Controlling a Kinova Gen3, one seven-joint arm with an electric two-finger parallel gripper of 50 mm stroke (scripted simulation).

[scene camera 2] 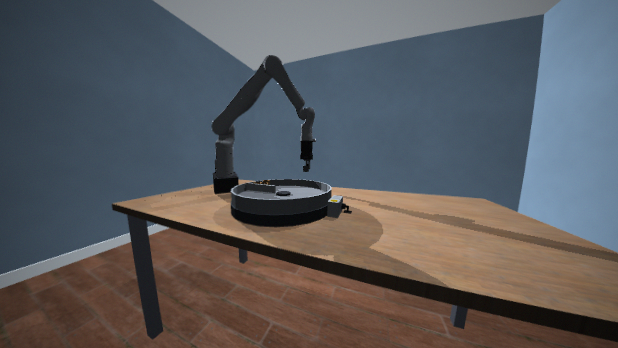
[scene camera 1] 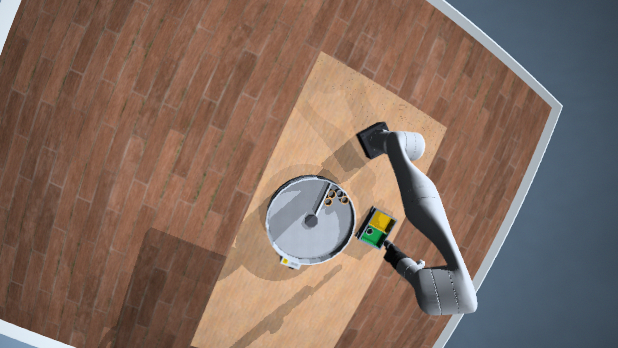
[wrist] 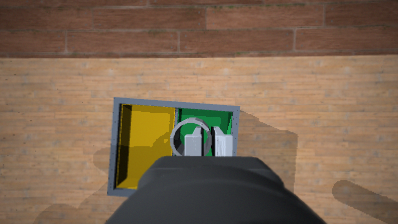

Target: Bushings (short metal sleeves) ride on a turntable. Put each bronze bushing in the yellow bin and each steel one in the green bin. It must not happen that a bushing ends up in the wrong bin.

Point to a turntable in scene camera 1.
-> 294, 227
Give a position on a turntable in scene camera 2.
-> At 282, 192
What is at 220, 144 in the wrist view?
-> My gripper.
